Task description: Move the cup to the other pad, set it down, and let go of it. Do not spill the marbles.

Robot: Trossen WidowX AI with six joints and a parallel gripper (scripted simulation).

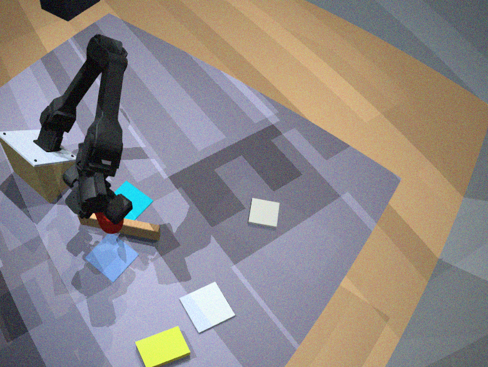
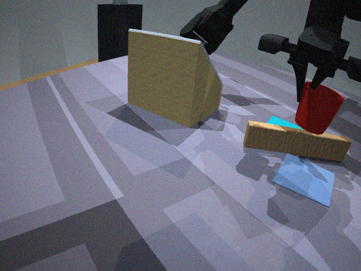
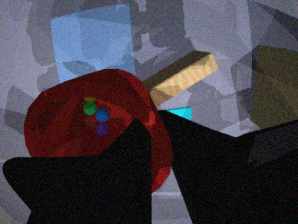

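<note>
Right now my gripper tip is 120 mm above the cyan pad, 100 mm to the right of it and 10 mm past it. From my gripper tip the other things lie so: red cup: 30 mm ahead; wooden bar: 100 mm below, 30 mm to the left, 20 mm ahead; light blue pad: 120 mm below, 60 mm ahead, 50 mm to the right.
</note>
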